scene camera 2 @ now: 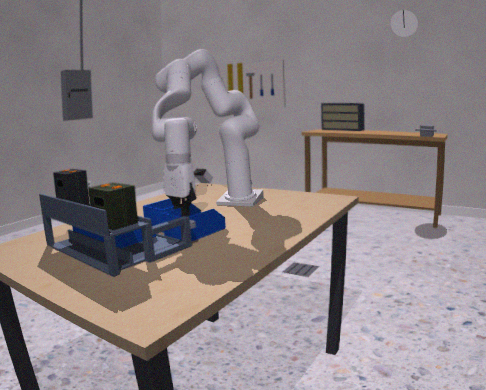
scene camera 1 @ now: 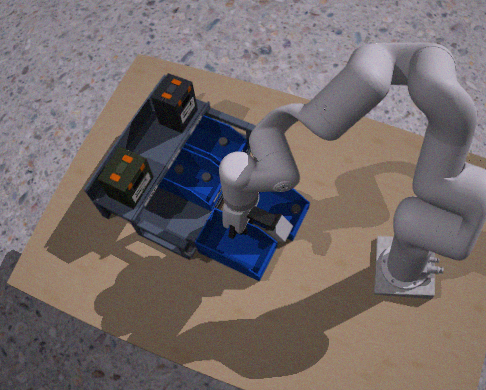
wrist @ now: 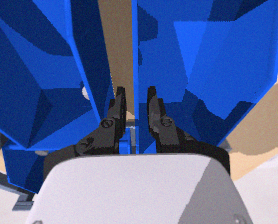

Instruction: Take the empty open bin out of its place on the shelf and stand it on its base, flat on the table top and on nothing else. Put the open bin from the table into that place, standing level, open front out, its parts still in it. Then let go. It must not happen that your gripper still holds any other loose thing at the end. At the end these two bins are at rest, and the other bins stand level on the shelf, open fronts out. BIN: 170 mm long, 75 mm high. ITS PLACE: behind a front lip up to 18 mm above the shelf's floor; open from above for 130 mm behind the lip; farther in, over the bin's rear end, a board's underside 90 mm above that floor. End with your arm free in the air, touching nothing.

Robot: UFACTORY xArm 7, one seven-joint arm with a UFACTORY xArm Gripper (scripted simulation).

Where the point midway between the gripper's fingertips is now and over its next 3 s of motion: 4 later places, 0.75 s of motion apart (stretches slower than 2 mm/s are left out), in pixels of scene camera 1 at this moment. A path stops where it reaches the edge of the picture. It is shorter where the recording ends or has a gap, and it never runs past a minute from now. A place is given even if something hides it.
The gripper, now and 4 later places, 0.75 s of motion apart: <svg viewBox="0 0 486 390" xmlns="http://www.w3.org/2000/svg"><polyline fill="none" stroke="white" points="244,226 243,223 242,214 243,211 267,177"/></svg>
